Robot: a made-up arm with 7 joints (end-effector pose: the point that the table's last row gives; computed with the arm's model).
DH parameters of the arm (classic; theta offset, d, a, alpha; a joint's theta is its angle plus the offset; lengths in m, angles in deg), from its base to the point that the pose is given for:
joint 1: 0 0.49 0 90
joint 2: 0 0.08 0 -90
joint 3: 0 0.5 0.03 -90
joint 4: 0 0.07 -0.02 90
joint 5: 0 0.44 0 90
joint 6: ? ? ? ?
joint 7: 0 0.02 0 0
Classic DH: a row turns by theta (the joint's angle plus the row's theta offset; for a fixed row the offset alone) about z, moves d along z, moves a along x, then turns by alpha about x.
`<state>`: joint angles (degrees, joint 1 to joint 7).
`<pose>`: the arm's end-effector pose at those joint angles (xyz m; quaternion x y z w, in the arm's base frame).
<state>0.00 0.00 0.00 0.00 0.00 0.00 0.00</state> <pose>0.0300 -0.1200 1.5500 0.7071 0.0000 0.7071 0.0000</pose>
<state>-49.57 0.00 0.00 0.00 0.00 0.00 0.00</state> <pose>-0.0719 -0.1007 1.5500 0.6420 -0.2964 0.6420 0.2964</pose>
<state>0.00 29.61 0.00 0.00 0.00 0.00 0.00</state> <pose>-0.4977 -0.1200 1.4264 0.5029 0.0000 0.8643 0.0000</pose>
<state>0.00 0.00 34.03 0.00 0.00 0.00 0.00</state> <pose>0.0472 -0.0964 1.5500 -0.6762 -0.2069 -0.6762 0.2069</pose>
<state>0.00 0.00 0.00 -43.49 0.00 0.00 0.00</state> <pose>-0.3554 -0.1200 1.3963 0.3948 0.0000 0.9188 0.0000</pose>
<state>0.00 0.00 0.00 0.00 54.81 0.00 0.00</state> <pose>0.1114 -0.0570 1.5500 -0.6278 -0.3255 -0.6278 0.3255</pose>
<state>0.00 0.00 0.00 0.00 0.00 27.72 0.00</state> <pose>-0.0281 -0.1200 1.5455 0.5171 0.0000 0.8559 0.0000</pose>
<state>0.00 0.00 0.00 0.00 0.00 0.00 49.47</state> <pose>0.0300 -0.1200 1.5500 -0.6422 0.2959 -0.6422 0.2959</pose>
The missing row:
joint 6: 90 0.11 0.12 90
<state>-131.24 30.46 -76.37 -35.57 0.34 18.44 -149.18</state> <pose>0.5496 0.2805 1.2357 0.0911 -0.3263 -0.9348 0.1066</pose>
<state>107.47 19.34 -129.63 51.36 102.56 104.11 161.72</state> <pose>0.5344 -0.3622 1.0329 0.5685 0.1564 0.4132 0.6939</pose>
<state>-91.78 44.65 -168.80 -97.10 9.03 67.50 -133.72</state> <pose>0.0602 -0.0791 1.0354 0.1283 -0.2335 0.9260 0.2675</pose>
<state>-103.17 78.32 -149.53 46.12 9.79 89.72 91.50</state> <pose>0.0481 0.9555 0.4084 -0.8200 0.2515 0.2456 0.4518</pose>
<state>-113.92 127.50 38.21 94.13 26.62 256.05 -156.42</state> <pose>0.3618 0.3435 0.5270 -0.8431 -0.3823 0.3183 0.2040</pose>
